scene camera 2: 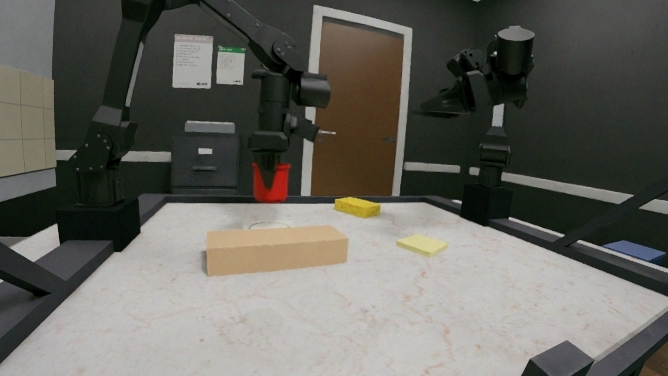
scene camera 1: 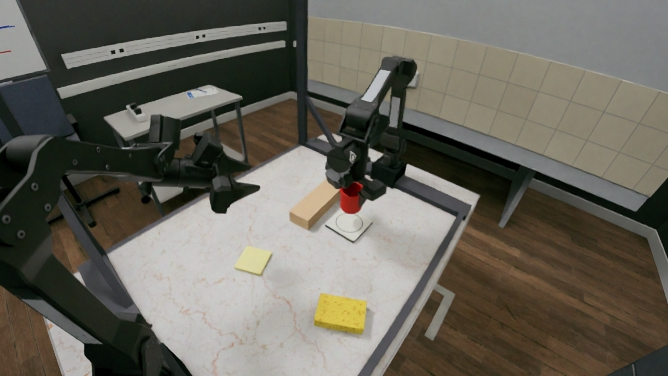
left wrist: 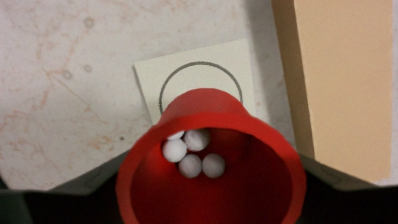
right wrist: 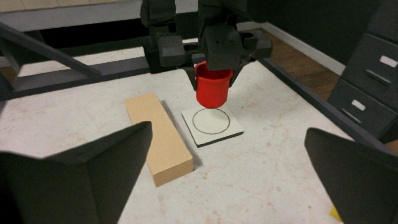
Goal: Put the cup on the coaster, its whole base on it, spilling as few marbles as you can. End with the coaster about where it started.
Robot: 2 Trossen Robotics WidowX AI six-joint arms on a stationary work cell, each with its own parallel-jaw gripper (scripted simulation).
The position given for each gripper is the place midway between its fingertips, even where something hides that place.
In view: the left gripper (scene camera 2: 270, 185), the right gripper (scene camera 1: 255, 177) and a red cup (scene camera 2: 278, 192).
The red cup is seen too in the left wrist view (left wrist: 262, 170) and in the right wrist view (right wrist: 212, 87). The left gripper is seen too in scene camera 1 (scene camera 1: 351, 200), in the left wrist view (left wrist: 206, 148) and in the right wrist view (right wrist: 212, 88). The right gripper is seen too in scene camera 2 (scene camera 2: 415, 110) and in the right wrist view (right wrist: 227, 132).
